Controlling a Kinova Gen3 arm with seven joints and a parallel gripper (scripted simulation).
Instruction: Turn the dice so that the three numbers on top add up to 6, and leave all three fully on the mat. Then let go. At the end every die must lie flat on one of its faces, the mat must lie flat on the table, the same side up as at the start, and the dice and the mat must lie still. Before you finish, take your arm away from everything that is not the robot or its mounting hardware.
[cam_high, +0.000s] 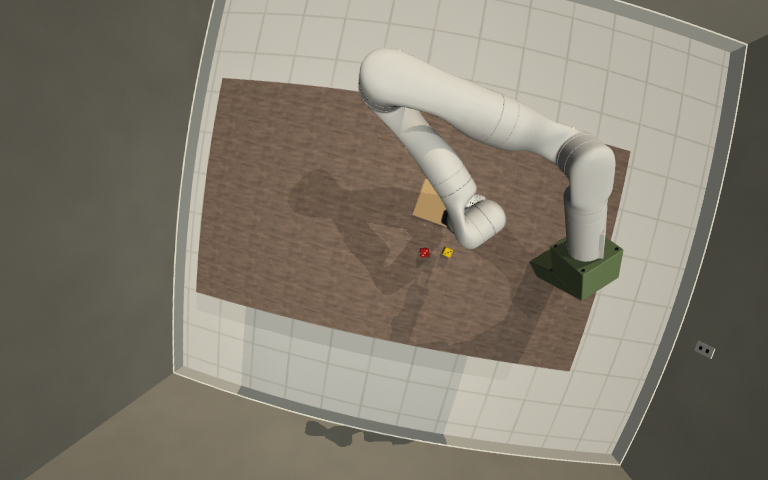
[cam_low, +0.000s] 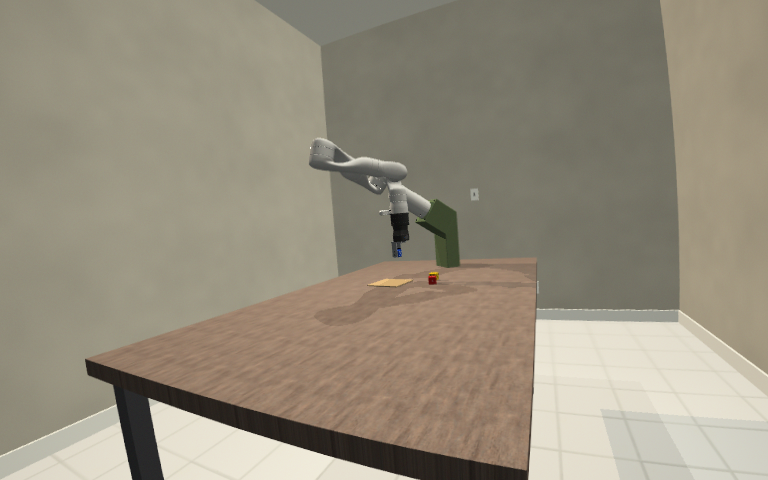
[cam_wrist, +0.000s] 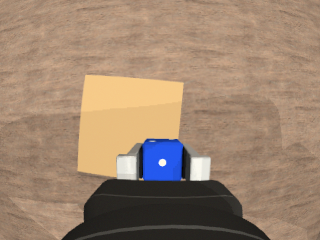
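Now: hand 12 cm above the tan mat, 4 cm short of it and 3 cm to the left of it. From my hand the other things lie so: yellow die (15 cm to the left, 11 cm below); then blue die (right at my hand); then red die (15 cm to the left, 11 cm below, 8 cm ahead).
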